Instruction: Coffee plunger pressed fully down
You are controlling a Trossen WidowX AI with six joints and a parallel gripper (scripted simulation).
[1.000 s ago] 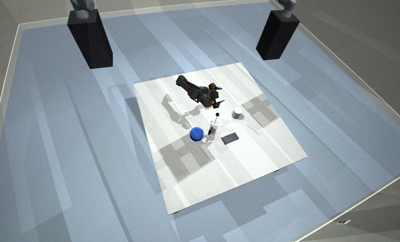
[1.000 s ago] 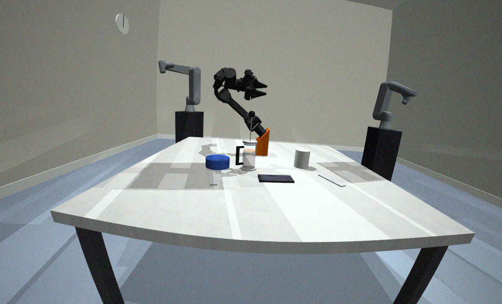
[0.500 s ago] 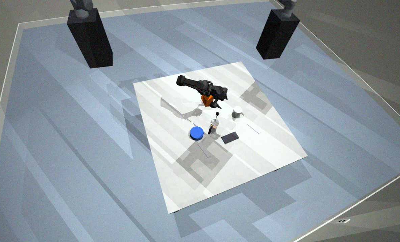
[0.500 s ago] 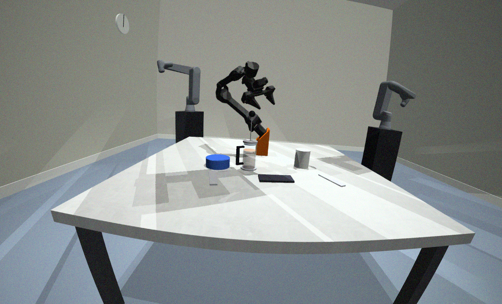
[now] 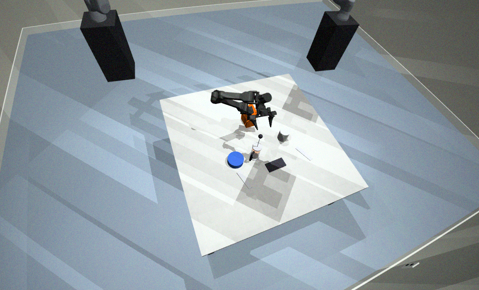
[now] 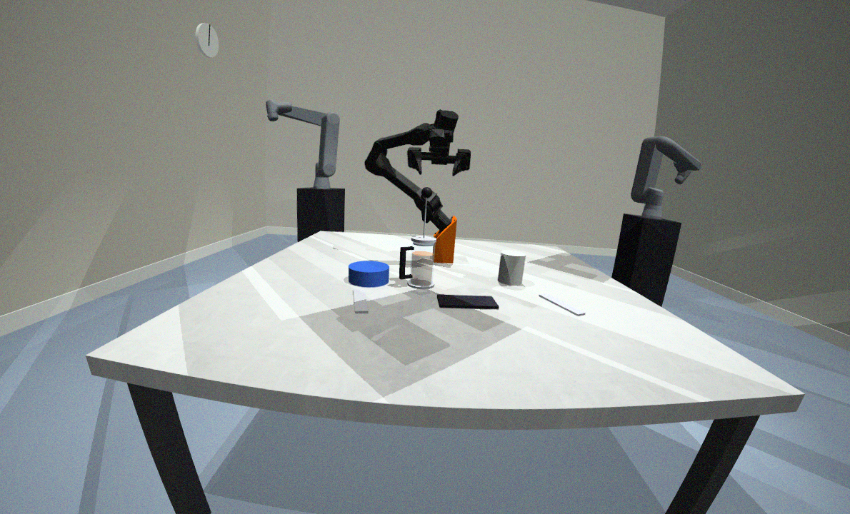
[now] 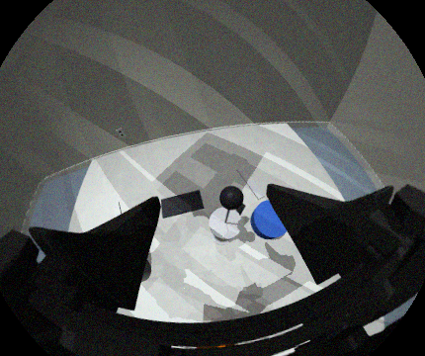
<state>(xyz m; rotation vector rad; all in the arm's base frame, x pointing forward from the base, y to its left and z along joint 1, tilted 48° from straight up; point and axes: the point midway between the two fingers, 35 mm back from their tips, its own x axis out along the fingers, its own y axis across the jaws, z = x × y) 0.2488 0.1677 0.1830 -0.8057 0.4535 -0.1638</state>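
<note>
Now: the glass coffee press 30 mm ahead of my gripper tip, 30 mm to the right of it and 190 mm below it. The rest, counted from my gripper tip: dark flat slab (130 mm ahead, 110 mm to the left, 320 mm below).
</note>
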